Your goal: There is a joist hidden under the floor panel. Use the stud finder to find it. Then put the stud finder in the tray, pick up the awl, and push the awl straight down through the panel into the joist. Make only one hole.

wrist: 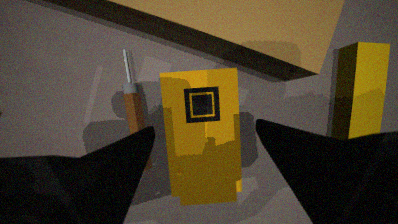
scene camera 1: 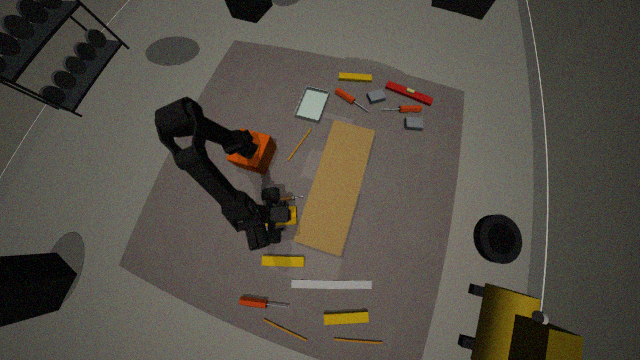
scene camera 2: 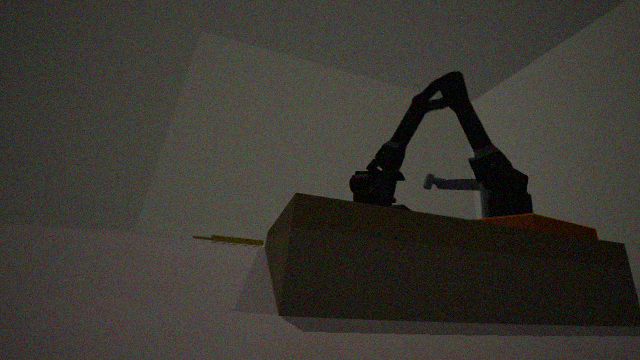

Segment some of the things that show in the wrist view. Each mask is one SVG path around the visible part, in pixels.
The gripper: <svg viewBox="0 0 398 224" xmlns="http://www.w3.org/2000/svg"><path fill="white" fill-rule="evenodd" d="M153 126L148 126L80 158L58 155L0 157L0 224L123 224L155 139ZM257 119L256 132L260 142L275 162L279 172L289 184L290 189L296 195L300 205L302 205L313 224L398 224L398 131L339 140L267 120Z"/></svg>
An awl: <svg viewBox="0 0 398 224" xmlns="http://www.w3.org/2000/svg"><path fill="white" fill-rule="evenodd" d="M150 156L148 158L148 162L144 171L147 171L152 167ZM123 49L128 83L122 84L130 135L144 129L145 124L140 94L138 93L138 83L131 82L126 50Z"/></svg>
A yellow stud finder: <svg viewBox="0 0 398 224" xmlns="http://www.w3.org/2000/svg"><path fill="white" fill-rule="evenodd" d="M237 68L160 73L171 197L180 197L180 205L237 201L236 192L242 192Z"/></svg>
